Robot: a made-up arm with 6 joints.
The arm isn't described. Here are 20 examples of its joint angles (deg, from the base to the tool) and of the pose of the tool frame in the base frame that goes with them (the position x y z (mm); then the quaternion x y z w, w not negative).
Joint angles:
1: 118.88 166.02 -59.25 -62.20 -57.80 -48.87
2: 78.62 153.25 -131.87 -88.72 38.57 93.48
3: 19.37 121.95 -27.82 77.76 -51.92 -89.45
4: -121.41 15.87 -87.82 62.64 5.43 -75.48
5: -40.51 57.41 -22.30 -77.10 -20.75 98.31
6: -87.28 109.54 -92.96 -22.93 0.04 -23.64
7: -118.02 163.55 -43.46 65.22 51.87 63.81
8: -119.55 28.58 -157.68 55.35 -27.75 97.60
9: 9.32 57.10 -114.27 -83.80 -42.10 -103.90
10: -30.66 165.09 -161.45 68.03 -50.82 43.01
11: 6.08 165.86 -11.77 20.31 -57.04 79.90
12: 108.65 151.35 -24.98 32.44 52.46 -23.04
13: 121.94 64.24 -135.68 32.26 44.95 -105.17
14: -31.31 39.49 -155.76 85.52 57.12 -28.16
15: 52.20 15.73 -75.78 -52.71 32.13 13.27
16: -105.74 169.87 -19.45 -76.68 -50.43 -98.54
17: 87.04 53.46 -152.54 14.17 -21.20 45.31
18: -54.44 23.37 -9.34 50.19 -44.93 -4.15
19: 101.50 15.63 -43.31 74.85 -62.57 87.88
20: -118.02 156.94 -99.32 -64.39 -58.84 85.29
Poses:
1: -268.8 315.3 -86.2 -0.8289 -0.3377 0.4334 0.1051
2: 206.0 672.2 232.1 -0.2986 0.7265 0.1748 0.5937
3: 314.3 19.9 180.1 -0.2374 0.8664 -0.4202 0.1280
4: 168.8 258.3 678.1 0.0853 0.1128 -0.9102 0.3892
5: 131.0 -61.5 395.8 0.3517 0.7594 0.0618 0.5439
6: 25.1 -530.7 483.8 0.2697 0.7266 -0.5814 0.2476
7: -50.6 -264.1 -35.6 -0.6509 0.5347 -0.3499 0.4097
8: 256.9 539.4 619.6 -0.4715 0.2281 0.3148 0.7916
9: -59.8 65.2 836.4 -0.1335 -0.3704 -0.9139 0.0988
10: 568.6 -429.9 283.7 0.5811 -0.0996 0.2770 0.7588
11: 205.6 -10.6 -27.5 0.6656 0.7309 -0.1215 0.0891
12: -100.6 150.2 85.5 0.5396 -0.5429 0.3984 0.5053
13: -32.0 -27.9 855.0 -0.4003 -0.2565 0.3868 0.7901
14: -328.4 308.7 718.2 -0.4686 0.1772 0.0678 0.8628
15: -96.7 -201.5 628.8 -0.1165 0.4129 0.0530 0.9017
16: 32.8 -190.7 -18.2 -0.3240 0.8055 -0.0707 0.4911
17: -7.5 -335.9 844.6 0.1143 -0.2782 0.9148 0.2694
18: -63.0 -15.4 403.5 0.5401 0.2015 -0.2802 0.7676
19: 124.1 -132.5 529.1 -0.5266 -0.0263 -0.7658 0.3682
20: -215.2 -586.8 83.5 0.6592 0.3985 -0.0823 0.6324
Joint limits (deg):
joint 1: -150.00..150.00
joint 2: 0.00..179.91
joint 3: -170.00..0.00
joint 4: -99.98..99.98
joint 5: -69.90..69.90
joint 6: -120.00..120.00
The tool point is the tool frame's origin. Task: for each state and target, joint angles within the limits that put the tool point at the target. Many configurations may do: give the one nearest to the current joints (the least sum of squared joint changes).
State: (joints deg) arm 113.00 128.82 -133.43 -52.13 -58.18 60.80
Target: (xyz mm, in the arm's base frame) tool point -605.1 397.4 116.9
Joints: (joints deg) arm 142.25 168.44 -136.94 -50.48 -41.07 60.80
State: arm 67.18 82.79 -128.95 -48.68 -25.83 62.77
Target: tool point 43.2 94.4 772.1
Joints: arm 56.74 58.80 -88.84 -49.25 -10.75 62.77
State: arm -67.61 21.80 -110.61 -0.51 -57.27 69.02
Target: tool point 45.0 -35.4 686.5
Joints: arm -61.03 48.82 -58.18 -15.50 -48.47 69.02
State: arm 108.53 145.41 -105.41 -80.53 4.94 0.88
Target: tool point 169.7 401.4 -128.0
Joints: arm 71.02 166.34 -74.16 -78.28 15.92 0.88
